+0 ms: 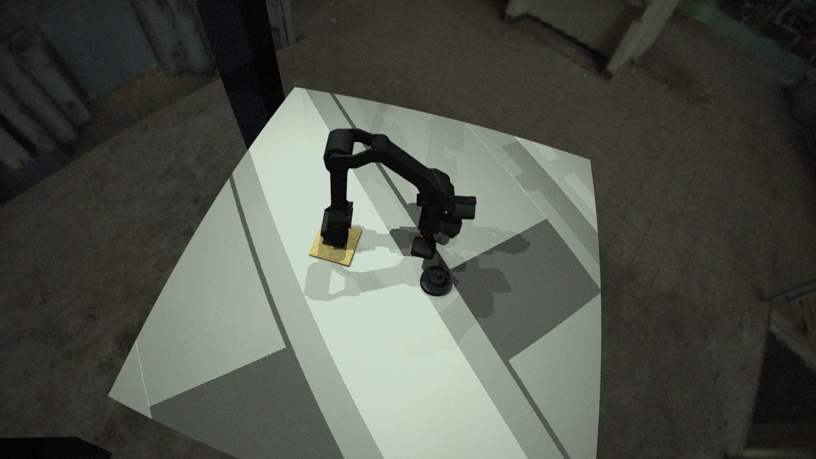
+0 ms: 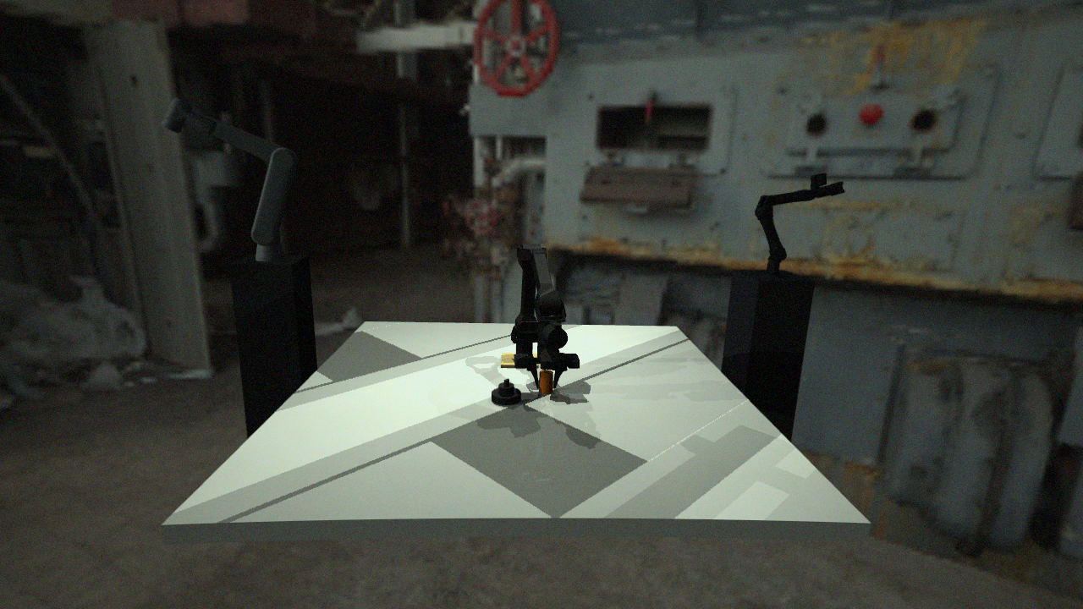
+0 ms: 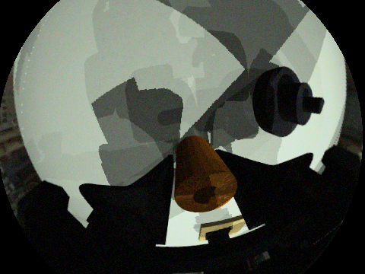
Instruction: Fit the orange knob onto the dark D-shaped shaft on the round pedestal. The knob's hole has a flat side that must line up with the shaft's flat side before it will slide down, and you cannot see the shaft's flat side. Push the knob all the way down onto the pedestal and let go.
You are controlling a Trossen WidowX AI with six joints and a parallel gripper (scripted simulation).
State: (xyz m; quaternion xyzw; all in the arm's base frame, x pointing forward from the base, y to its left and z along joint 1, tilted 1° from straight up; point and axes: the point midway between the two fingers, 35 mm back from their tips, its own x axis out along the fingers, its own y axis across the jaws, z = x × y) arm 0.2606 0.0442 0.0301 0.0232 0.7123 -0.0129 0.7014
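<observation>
My gripper tip is now 120 mm to the left of the round pedestal, 50 mm short of it and 20 mm below it. Also, from my gripper tip: orange knob (20 mm above).
</observation>
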